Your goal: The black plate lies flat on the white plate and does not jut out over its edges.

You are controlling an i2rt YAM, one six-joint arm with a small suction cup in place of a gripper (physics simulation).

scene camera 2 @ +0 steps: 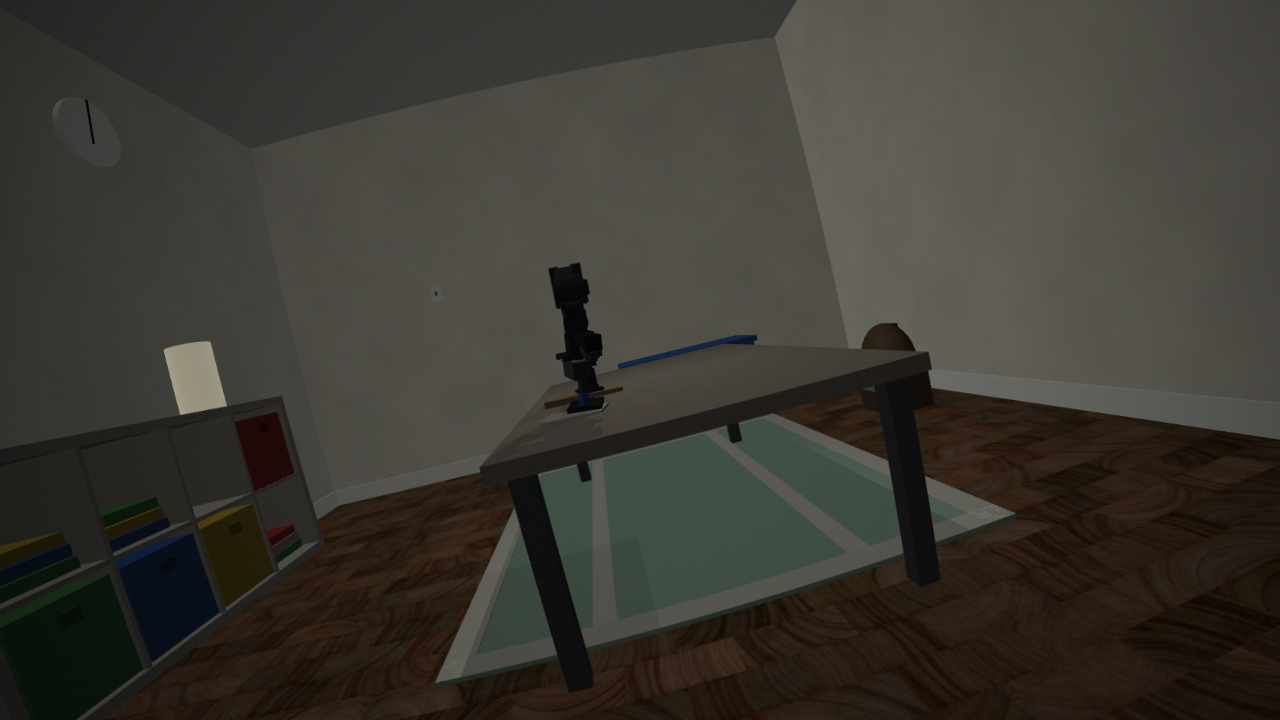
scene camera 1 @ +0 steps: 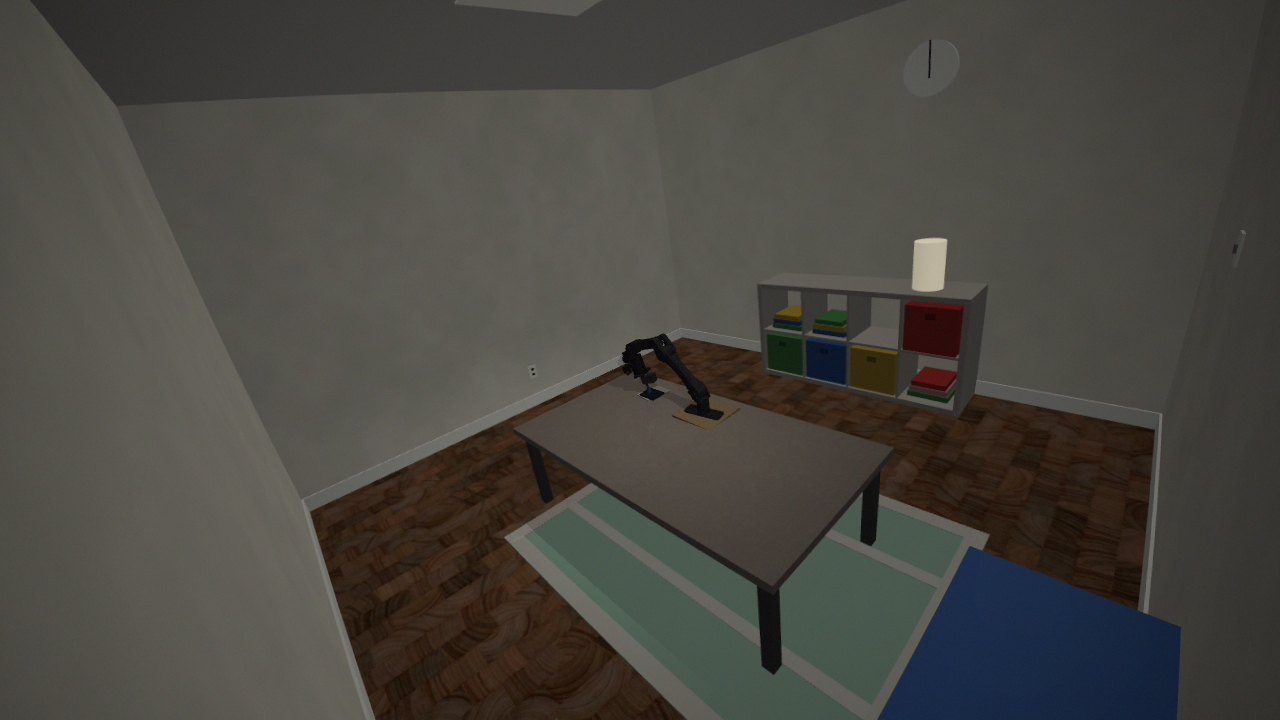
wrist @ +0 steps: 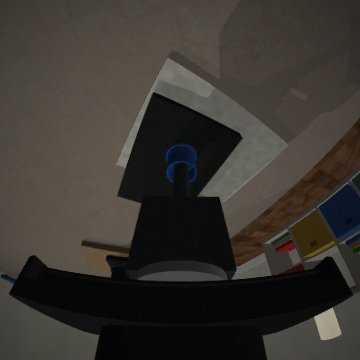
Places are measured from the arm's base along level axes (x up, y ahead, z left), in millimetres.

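Where they show: hand, tool point: (scene camera 2: 585, 408) (scene camera 1: 650, 393) (wrist: 180, 151); arm's base, link origin: (scene camera 2: 589, 391) (scene camera 1: 703, 412) (wrist: 123, 266).
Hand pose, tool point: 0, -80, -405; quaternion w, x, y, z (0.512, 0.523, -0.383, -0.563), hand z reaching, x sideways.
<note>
Things, the pixels of their top centre, and the offset from my tool point, as dx, dy, dz. Level surfaces: height alone.
- square black plate, top centre: (wrist: 170, 174) (scene camera 2: 585, 400) (scene camera 1: 651, 392) +16, +8, +17
- larger square white plate, top centre: (wrist: 205, 152) (scene camera 2: 575, 412) (scene camera 1: 653, 392) -5, -27, +0
- table, surface height: dx -11
In the wrist view my blue suction cup (wrist: 181, 157) sits on the middle of the square black plate (wrist: 153, 143) and holds it. The black plate covers the near left part of the larger square white plate (wrist: 250, 143), which lies flat on the table (wrist: 53, 107). In this view the black plate's near left corner reaches past the white plate's edge. I cannot tell whether the black plate touches the white one. In the scene views the arm bends down over the table's far corner, where the suction cup (scene camera 1: 650, 386) (scene camera 2: 586, 397) is.
The arm's base stands on a tan board (scene camera 1: 716, 417) (wrist: 94, 255) on the grey table (scene camera 1: 716, 483) (scene camera 2: 716, 385). A shelf unit (scene camera 1: 872, 285) (scene camera 2: 133, 425) with coloured boxes and a white cylinder (scene camera 1: 929, 263) (scene camera 2: 193, 376) stands by the wall. The table edge is close behind the plates.
</note>
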